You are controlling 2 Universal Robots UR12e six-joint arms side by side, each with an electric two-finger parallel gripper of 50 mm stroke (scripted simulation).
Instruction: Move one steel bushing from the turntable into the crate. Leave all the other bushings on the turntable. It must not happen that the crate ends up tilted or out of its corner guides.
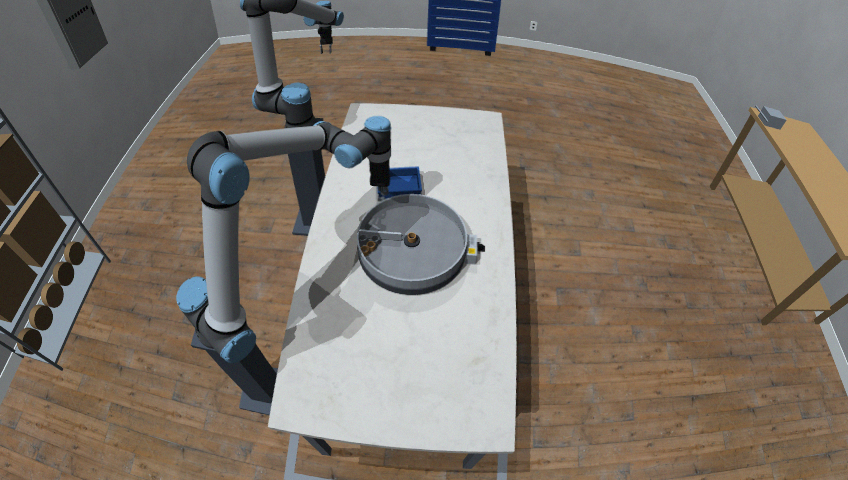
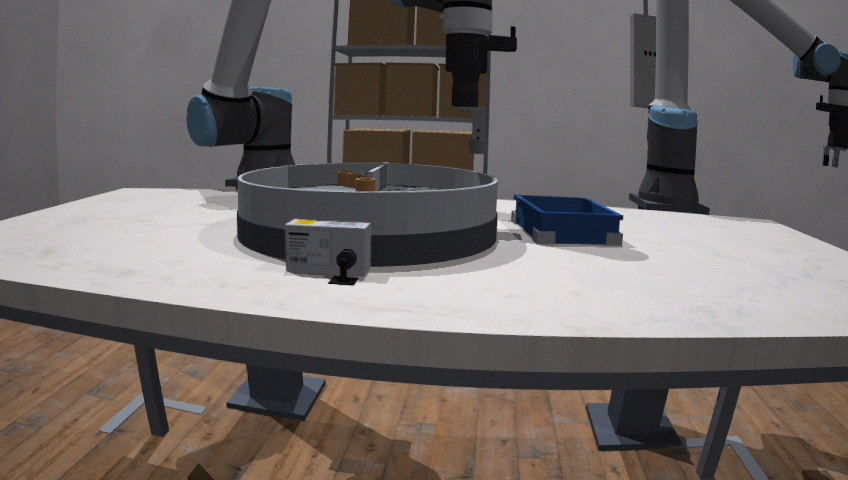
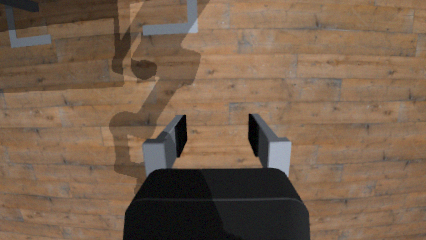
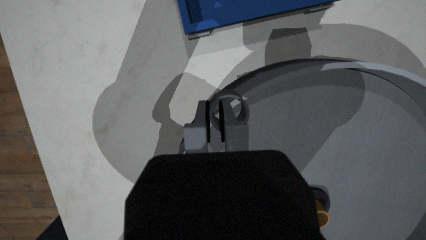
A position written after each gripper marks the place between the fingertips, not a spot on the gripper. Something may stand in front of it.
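Observation:
The left gripper (image 3: 217, 127) is visible, as is the right gripper (image 2: 477, 142), and image 4 offers another sight of the right gripper (image 4: 214, 112). The scene also contains a blue crate (image 2: 590, 226); in image 3 the crate is out of frame.

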